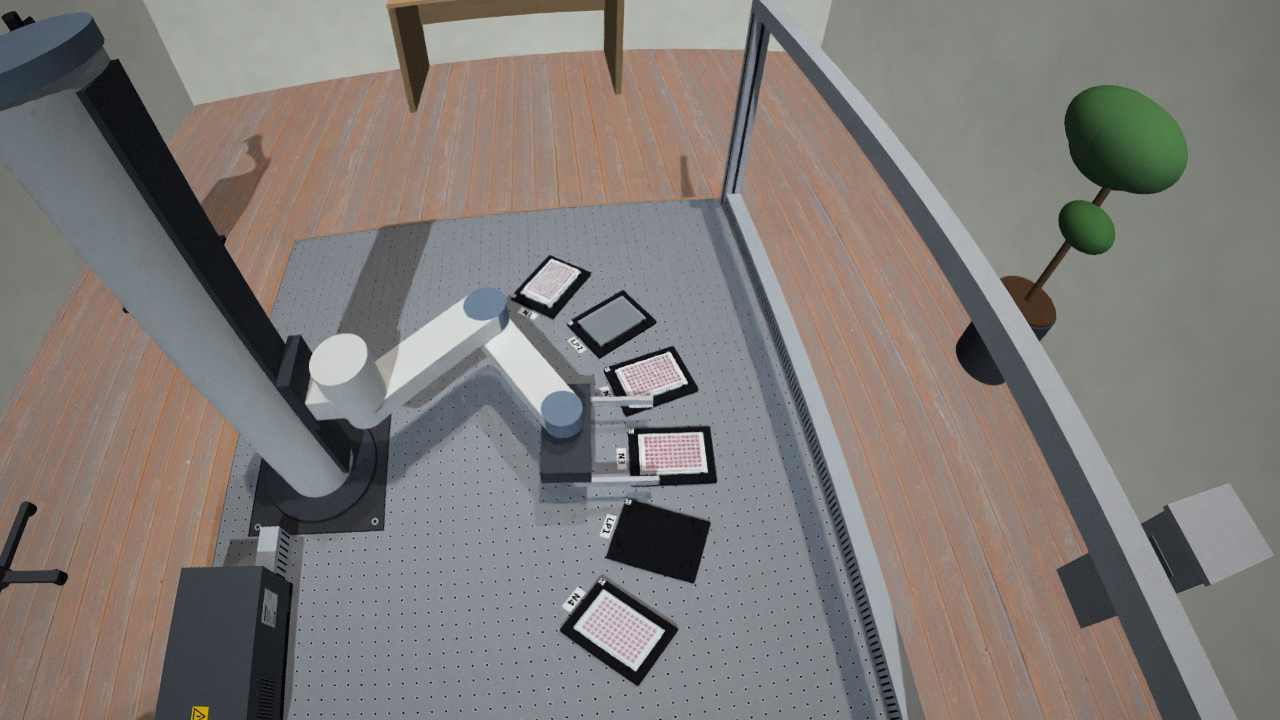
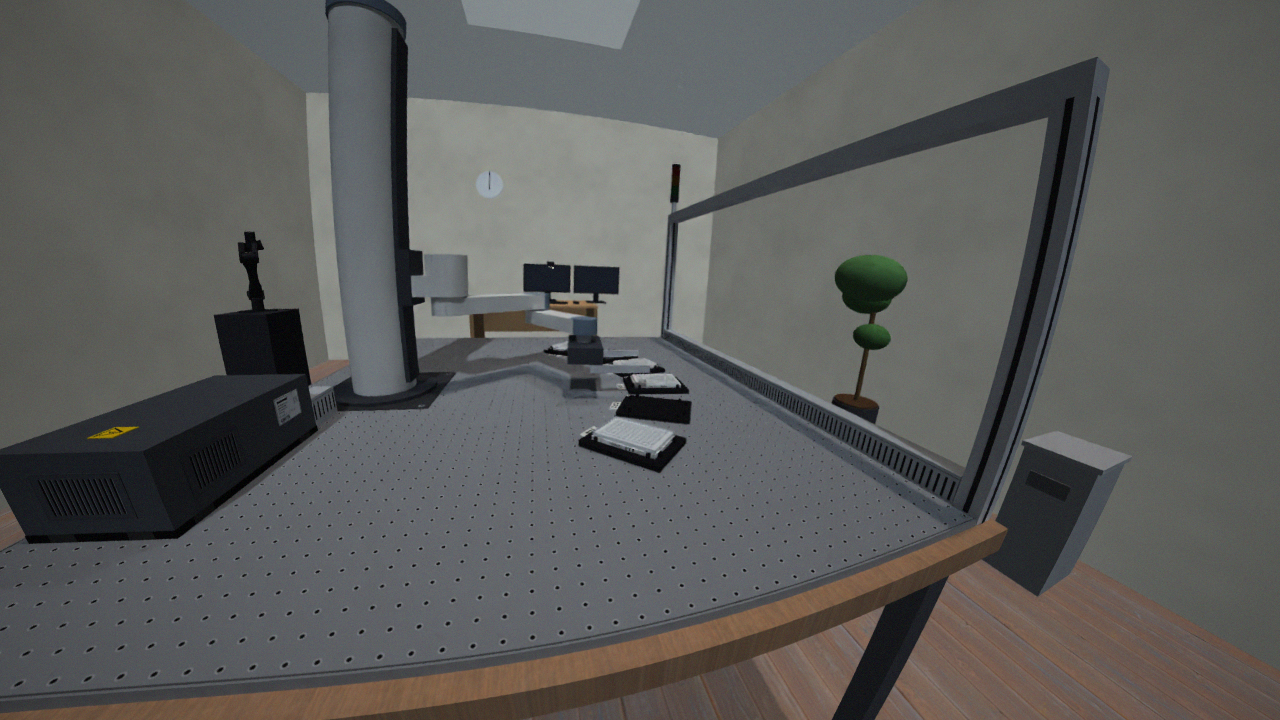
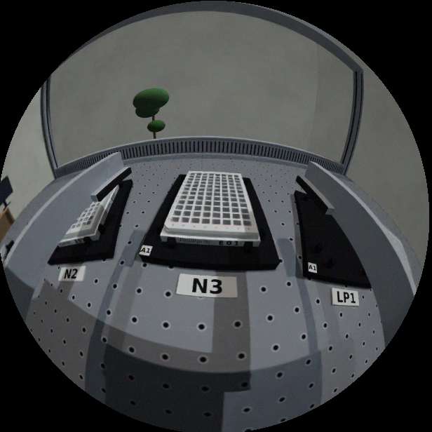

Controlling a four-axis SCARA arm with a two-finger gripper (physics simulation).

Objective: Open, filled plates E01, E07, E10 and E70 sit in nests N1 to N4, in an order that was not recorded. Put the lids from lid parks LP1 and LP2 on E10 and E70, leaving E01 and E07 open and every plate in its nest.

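Frame: origin at the arm's base, x left, y ahead, z down, level; centimetres.
Seen in the pictures: gripper, fingertip midpoint: (image 1: 655,439) (image 2: 643,360); arm's base at its link origin: (image 1: 323,468) (image 2: 387,393).
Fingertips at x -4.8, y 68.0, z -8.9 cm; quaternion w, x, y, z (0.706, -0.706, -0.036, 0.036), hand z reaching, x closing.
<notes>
Offsets run from my fingertips to a thing's middle. "spot": to the spot under its first point.
My gripper (image 1: 654,440) (image 3: 213,157) is wide open and empty, raised above the table, its fingers to either side of nest N3 {spot: dx -1.5, dy +11.6, dz +6.5 cm} (image 1: 713,454) (image 3: 270,258). Plate E01 {dx -0.4, dy +3.6, dz +5.7 cm} (image 1: 672,453) (image 2: 656,381) (image 3: 210,200) sits open in N3. Plate E70 {dx -32.9, dy -11.3, dz +5.2 cm} (image 1: 618,626) (image 2: 633,436) sits in nest N4 under a clear lid, hard to make out here. Lid park LP1 {dx -17.2, dy -1.7, dz +6.6 cm} (image 1: 658,540) (image 2: 655,409) (image 3: 325,240) is empty. A clear grey lid {dx +34.2, dy -3.7, dz +6.2 cm} (image 1: 612,319) lies on lid park LP2. Another plate {dx +17.8, dy +2.4, dz +5.7 cm} (image 1: 651,373) (image 3: 92,217) sits in N2, its label partly hidden. The plate {dx +47.3, dy -16.6, dz +5.7 cm} (image 1: 551,281) in N1 has no readable label.
The nests and parks form an arc in front of the arm's column (image 1: 179,259) (image 2: 366,197). A dark control box (image 1: 223,626) (image 2: 161,456) stands beside the column. A metal frame (image 1: 747,116) (image 2: 1065,268) runs along the table's far side from the arm.
</notes>
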